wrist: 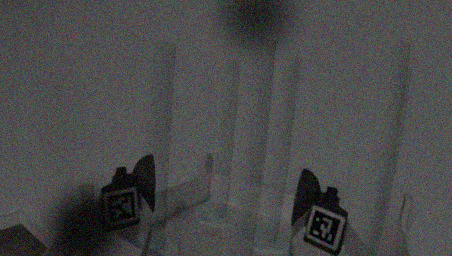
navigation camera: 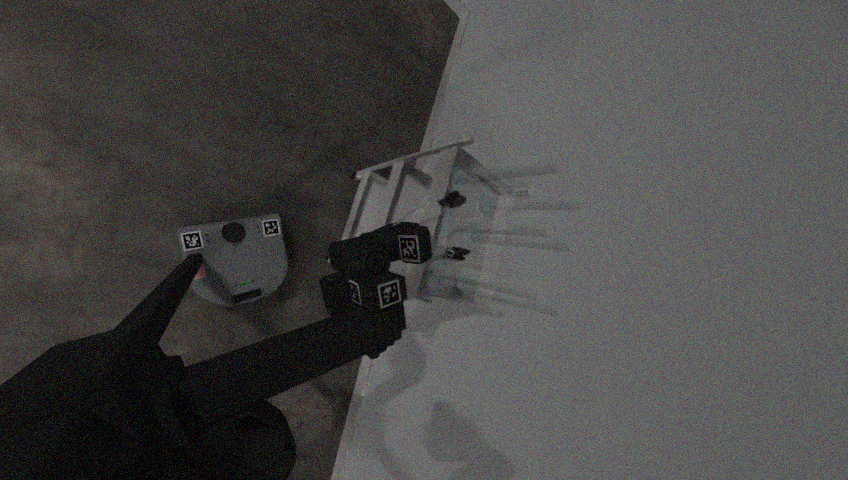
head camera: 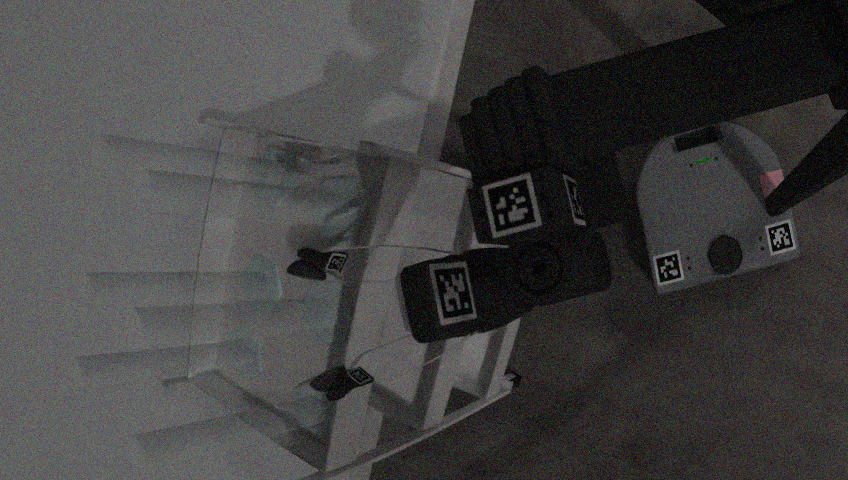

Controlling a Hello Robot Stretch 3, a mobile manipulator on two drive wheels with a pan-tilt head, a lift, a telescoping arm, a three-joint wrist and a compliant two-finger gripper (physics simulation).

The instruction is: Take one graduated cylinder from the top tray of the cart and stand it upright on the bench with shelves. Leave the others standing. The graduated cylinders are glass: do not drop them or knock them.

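Places are measured from the robot's base along level axes (x ahead, y left, z up), in metres.
Pixels of known places: gripper, fingertip midpoint: [wrist: 225,182] [navigation camera: 465,224] [head camera: 303,328]; robot's base, origin of the base link: [navigation camera: 233,231] [head camera: 723,253].
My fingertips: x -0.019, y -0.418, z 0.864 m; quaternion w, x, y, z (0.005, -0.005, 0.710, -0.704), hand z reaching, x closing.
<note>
Ahead of a thing's pixels: the offset from my fingertips to its middle. "*": to the spot under its first point. Level surfaces: height alone.
Several tall, clear graduated cylinders {* dy -0.316, dx +0.008, dz -0.174 m} [head camera: 238,347] {dy -0.131, dx -0.022, dz -0.034 m} [navigation camera: 499,233] [wrist: 265,150] stand on the cart's top tray. They show as faint grey-green streaks, so their edges and exact number are hard to tell. The pale cart [head camera: 440,421] [navigation camera: 416,157] [wrist: 185,197] stands against a large pale surface. My gripper [head camera: 321,322] [navigation camera: 455,226] [wrist: 225,182] is open, its two dark fingertips wide apart, at the side of the top tray. In the wrist view, faint cylinders show between and beyond the fingertips, none visibly held. Contact with the glass cannot be told. The bench with shelves cannot be made out.
My grey base [head camera: 726,202] [navigation camera: 252,261] stands on the dark floor {dz -0.865 m} [head camera: 595,380] [navigation camera: 148,107] beside the cart. The pale surface [head camera: 89,208] [navigation camera: 684,237] behind the cart carries soft shadows. The cart's lower shelves are below the gripper. The light is dim and the pictures are grainy.
</note>
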